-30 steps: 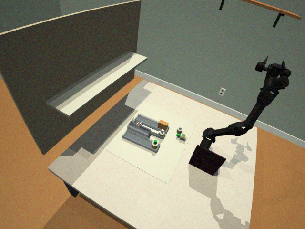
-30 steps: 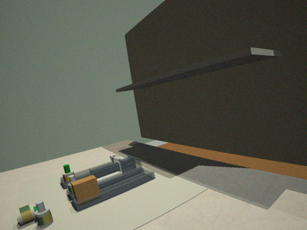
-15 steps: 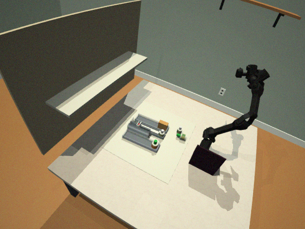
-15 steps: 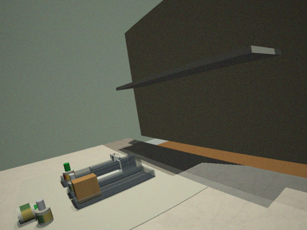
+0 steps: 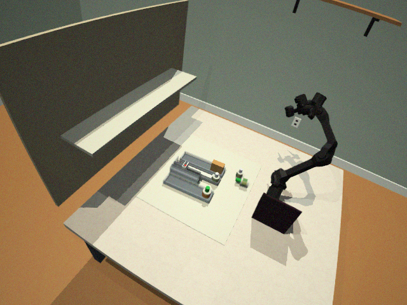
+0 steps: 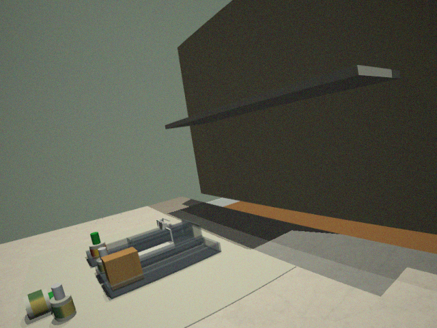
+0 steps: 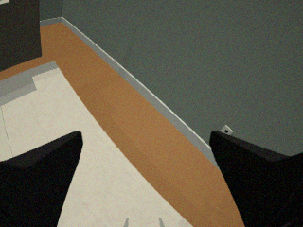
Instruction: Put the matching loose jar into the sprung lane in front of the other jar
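Now: gripper tip 410 mm to the right of the green-lidded jar, 360 mm above it and 110 mm short of it. Also, from my gripper tip: grey lane rack: 510 mm to the left, 400 mm ahead, 360 mm below; then brown box: 400 mm to the left, 340 mm below, 280 mm ahead; then pusher plate: 510 mm to the left, 360 mm ahead, 330 mm below.
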